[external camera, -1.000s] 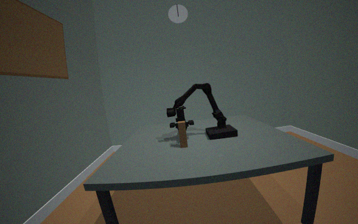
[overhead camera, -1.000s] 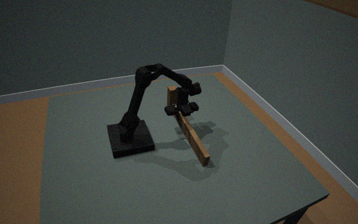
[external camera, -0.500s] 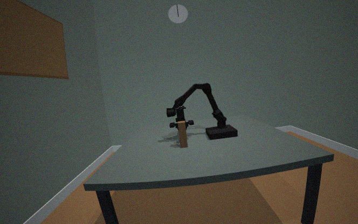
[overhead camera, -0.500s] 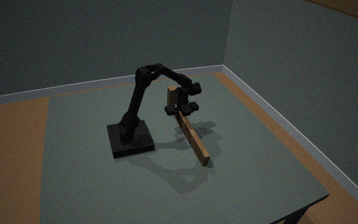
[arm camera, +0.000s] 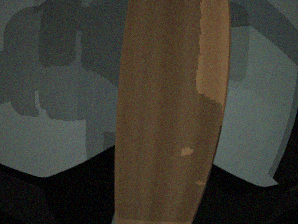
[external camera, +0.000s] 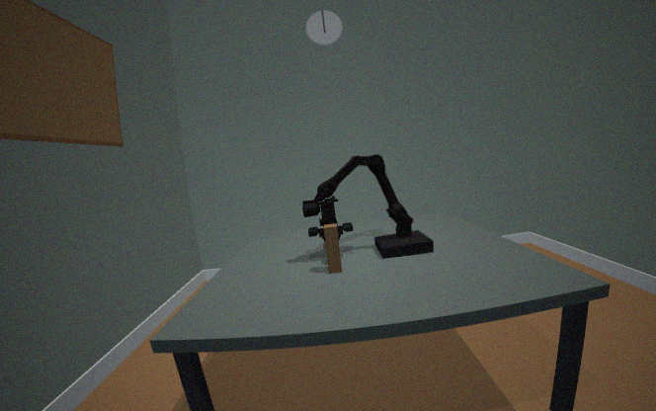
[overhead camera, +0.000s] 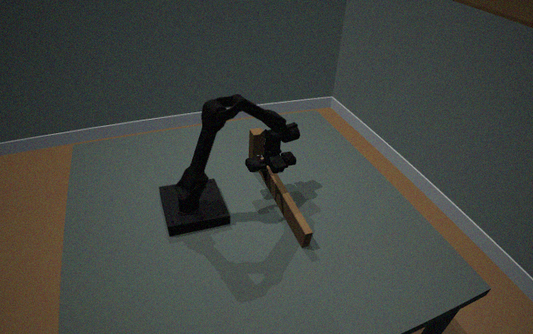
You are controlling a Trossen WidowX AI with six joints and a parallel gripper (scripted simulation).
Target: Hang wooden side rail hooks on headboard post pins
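The headboard post is 1 cm behind my gripper tip, 14 cm to the left of it and 4 cm above it.
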